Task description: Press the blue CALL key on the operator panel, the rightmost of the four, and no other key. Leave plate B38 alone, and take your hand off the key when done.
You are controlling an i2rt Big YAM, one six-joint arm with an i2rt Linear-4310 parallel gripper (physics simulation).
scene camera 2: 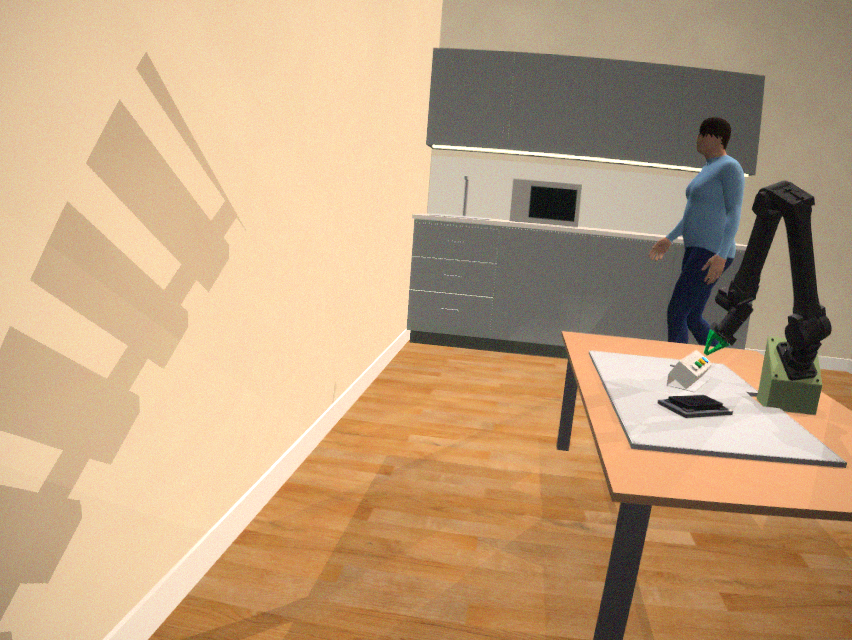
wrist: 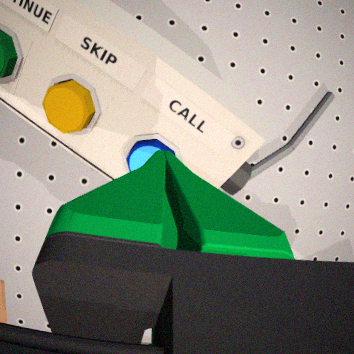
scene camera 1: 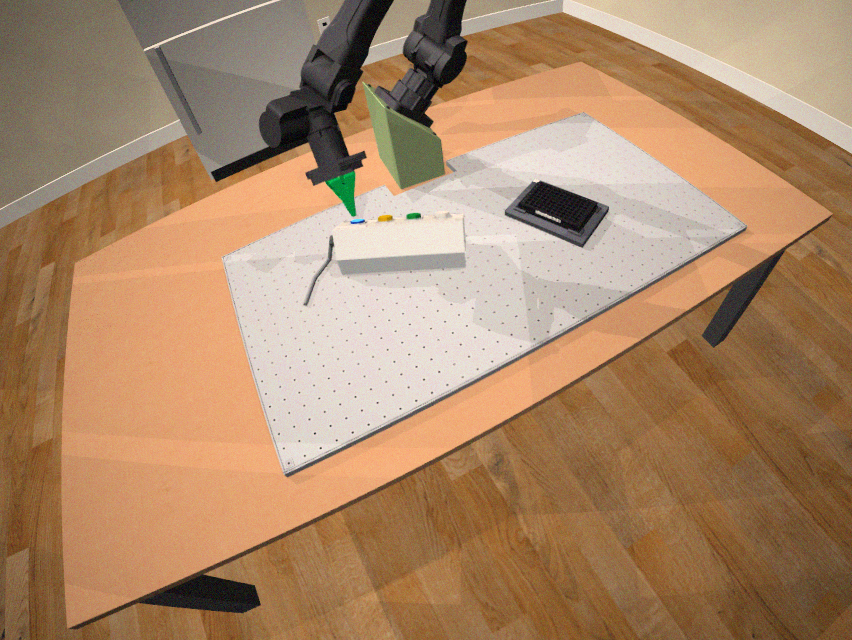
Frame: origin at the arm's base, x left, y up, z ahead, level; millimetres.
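Seen in the pictures: gripper, fingertip midpoint: (scene camera 2: 705, 354) (wrist: 160, 162) (scene camera 1: 354, 216); arm's base, link origin: (scene camera 2: 795, 361) (scene camera 1: 402, 109).
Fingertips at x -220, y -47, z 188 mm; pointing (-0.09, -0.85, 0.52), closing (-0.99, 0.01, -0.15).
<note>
Pixels of each thing's top centre, then the offset from my fingertips to it. "spot": a spot on its surface instead. Level surfaces: height alone.
- beige operator panel, top centre: (wrist: 44, 26) (scene camera 1: 396, 218) (scene camera 2: 693, 356) dx +52, dy +3, dz +60 mm
- yellow SKIP key, top centre: (wrist: 64, 102) (scene camera 1: 384, 214) dx +44, dy -6, dz +27 mm
- green key, top centre: (scene camera 1: 412, 212) dx +85, dy -6, dz +56 mm
- white key, top centre: (scene camera 1: 442, 210) dx +126, dy -6, dz +85 mm
- black plate, top centre: (scene camera 1: 558, 202) (scene camera 2: 696, 400) dx +338, dy -54, dz +153 mm
- grey cable, surface spot: (wrist: 300, 135) (scene camera 1: 312, 281) spot: dx -115, dy -73, dz +18 mm
- perforated board, surface height: dy -80 mm
- table, surface height: dy -93 mm
The beige operator panel (scene camera 1: 399, 241) (scene camera 2: 680, 376) (wrist: 116, 116) stands on the perforated board. Its blue CALL key (scene camera 1: 357, 221) (wrist: 144, 158) is at the end beside the yellow SKIP key (scene camera 1: 385, 218) (wrist: 69, 106); then come a green key (scene camera 1: 413, 216) (wrist: 6, 54) and a white key (scene camera 1: 442, 214). My gripper (scene camera 1: 354, 214) (scene camera 2: 706, 352) (wrist: 160, 162) is shut and empty, its green tips at the CALL key. The tips hide part of the key in the wrist view; I cannot tell whether they touch it. A black plate (scene camera 1: 558, 204) (scene camera 2: 695, 402) lies in its dark holder, away from my gripper; its label is unreadable.
A grey cable (scene camera 1: 316, 276) (wrist: 300, 135) extends from the panel's CALL end. The green arm base (scene camera 1: 416, 155) (scene camera 2: 788, 392) stands at the edge of the perforated board (scene camera 1: 344, 372). A person (scene camera 2: 712, 199) in a blue top stands behind the table (scene camera 1: 137, 344) (scene camera 2: 661, 476).
</note>
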